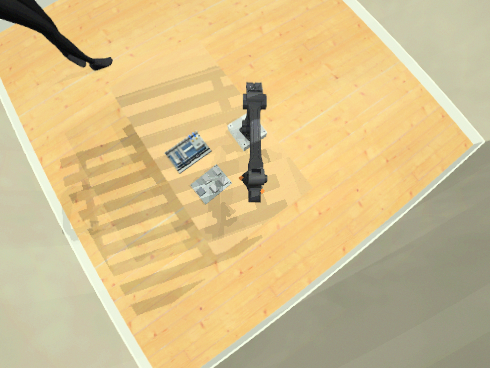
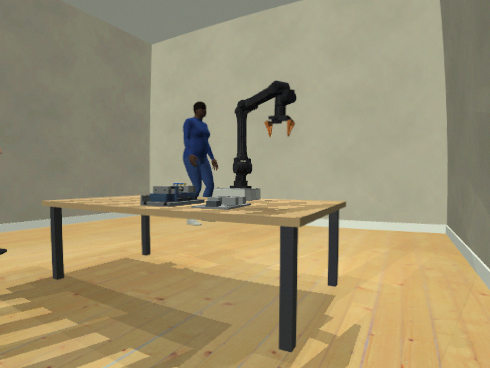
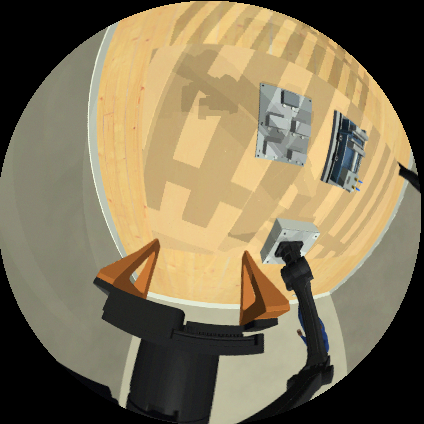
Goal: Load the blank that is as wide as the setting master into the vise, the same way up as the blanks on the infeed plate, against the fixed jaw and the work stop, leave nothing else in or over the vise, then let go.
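Frame: origin at the arm's base, x ahead, y left, z up, level; metres.
Seen in the pictures: gripper, between the fingertips: (image 2: pixel 278 136) (image 3: pixel 199 248); arm's base, origin of its link: (image 1: pixel 248 132) (image 2: pixel 240 188) (image 3: pixel 288 247).
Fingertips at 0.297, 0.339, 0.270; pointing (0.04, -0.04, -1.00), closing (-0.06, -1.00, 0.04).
Offsets run from my fingertips to a thing's top centre, as dx, dy, dz. "spot": to the spot under its first point. Level surfaces: height alone.
The vise @(+0.142, -0.534, -0.245) (image 1: pixel 187 150) (image 2: pixel 170 197) (image 3: pixel 345 152), blue and grey on a dark base, stands on the table. Beside it lies the grey infeed plate @(+0.167, -0.231, -0.336) (image 1: pixel 206 200) (image 3: pixel 269 104) with several grey blanks, among them a darker one @(+0.258, -0.234, -0.312) (image 3: pixel 289 98) at one end and a lighter one @(+0.166, -0.187, -0.301) (image 3: pixel 277 121) near the middle. Their exact widths are too small to compare. The setting master cannot be told apart from the vise's parts, nor whether a blank is between the jaws. My gripper (image 1: pixel 252 184) (image 2: pixel 280 135) (image 3: pixel 199 248) is open and empty, high above the table and off to the side of the plate.
My arm's pale base block (image 2: pixel 225 192) (image 3: pixel 272 241) stands near the vise and the plate. Small blue and yellow parts @(spot: +0.041, -0.562, -0.246) (image 3: pixel 357 185) stick up at one end of the vise. A person in blue (image 2: pixel 197 137) stands beyond the table @(dz -0.345) (image 2: pixel 260 213).
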